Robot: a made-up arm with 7 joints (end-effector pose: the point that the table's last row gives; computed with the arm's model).
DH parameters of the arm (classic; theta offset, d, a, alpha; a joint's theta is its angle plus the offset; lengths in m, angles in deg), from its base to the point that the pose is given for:
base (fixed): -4.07 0 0 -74.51
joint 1: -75.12 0.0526 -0.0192 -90
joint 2: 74 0 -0.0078 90
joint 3: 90 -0.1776 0.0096 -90
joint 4: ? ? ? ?
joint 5: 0 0.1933 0 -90
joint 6: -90 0 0.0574 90
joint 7: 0 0 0 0
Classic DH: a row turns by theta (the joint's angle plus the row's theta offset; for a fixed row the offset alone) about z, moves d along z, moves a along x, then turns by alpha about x.
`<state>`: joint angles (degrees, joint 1 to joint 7).
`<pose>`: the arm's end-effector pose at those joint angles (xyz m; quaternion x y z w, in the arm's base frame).
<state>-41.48 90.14 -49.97 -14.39 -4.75 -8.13 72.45</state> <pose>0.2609 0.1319 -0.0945 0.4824 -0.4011 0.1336 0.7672</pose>
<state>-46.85 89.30 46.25 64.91 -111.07 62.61 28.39</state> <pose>0.1589 0.4036 0.1061 -0.5762 0.0017 0.1458 0.8042</pose>
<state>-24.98 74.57 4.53 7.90 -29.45 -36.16 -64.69</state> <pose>0.2739 0.2262 0.0296 0.5064 -0.1188 -0.5069 0.6874</pose>
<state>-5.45 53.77 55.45 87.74 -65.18 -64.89 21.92</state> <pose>-0.0460 0.4084 -0.1869 0.0570 -0.2773 0.8740 0.3950</pose>
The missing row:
joint 4: 90 0.0027 0.0146 90
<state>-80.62 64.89 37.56 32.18 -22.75 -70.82 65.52</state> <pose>0.1518 0.2987 0.1959 -0.3485 -0.8250 0.4188 0.1503</pose>
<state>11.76 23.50 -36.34 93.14 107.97 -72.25 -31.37</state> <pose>-0.2180 0.1933 -0.2993 0.1093 -0.3024 0.9464 0.0303</pose>
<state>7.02 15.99 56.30 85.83 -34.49 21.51 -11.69</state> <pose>-0.1494 0.1716 -0.3862 -0.4862 0.5249 0.5330 0.4517</pose>
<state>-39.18 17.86 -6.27 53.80 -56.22 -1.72 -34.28</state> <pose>0.3101 0.1202 -0.2832 -0.3351 0.1289 -0.1831 0.9152</pose>
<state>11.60 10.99 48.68 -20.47 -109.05 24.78 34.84</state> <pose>0.1159 0.2565 -0.1306 -0.6301 0.0561 0.3117 0.7090</pose>
